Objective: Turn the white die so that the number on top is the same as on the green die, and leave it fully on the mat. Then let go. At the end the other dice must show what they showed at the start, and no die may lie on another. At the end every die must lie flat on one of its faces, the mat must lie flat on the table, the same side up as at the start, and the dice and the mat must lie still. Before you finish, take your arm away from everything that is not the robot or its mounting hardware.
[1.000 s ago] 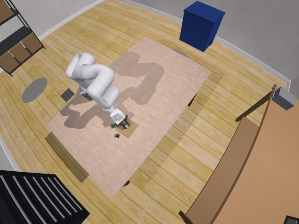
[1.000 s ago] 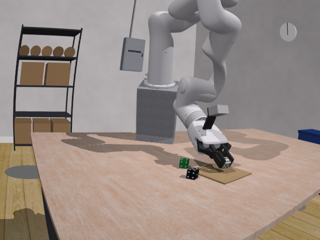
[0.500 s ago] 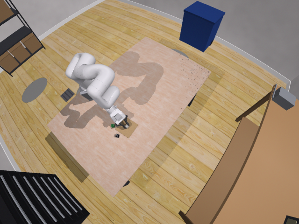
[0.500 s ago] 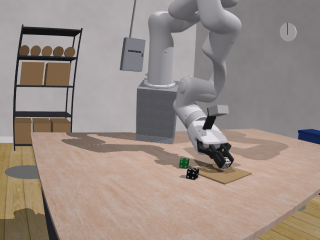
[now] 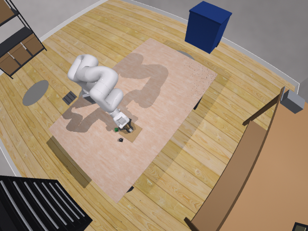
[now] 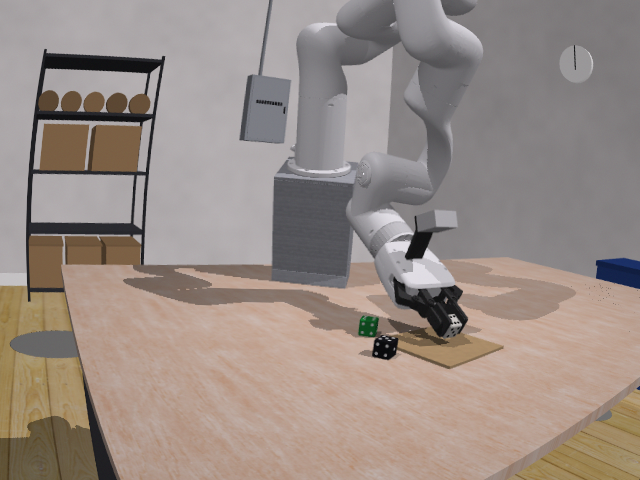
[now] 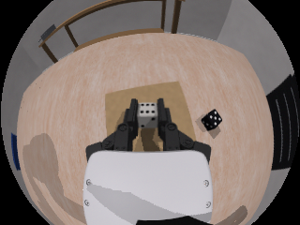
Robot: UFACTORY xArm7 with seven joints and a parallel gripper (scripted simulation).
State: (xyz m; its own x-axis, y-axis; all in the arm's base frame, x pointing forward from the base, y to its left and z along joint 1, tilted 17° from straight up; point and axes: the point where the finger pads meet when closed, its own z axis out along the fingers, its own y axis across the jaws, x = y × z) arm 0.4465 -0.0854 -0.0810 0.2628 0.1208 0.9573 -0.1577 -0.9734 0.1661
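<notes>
Right now the brown mat is 4 cm below my hand. From my hand the other things lie so: green die 10 cm behind, 6 cm to the right, 3 cm below; black die 11 cm to the right, 3 cm below, 2 cm behind; white die 1 cm below, 1 cm ahead.
</notes>
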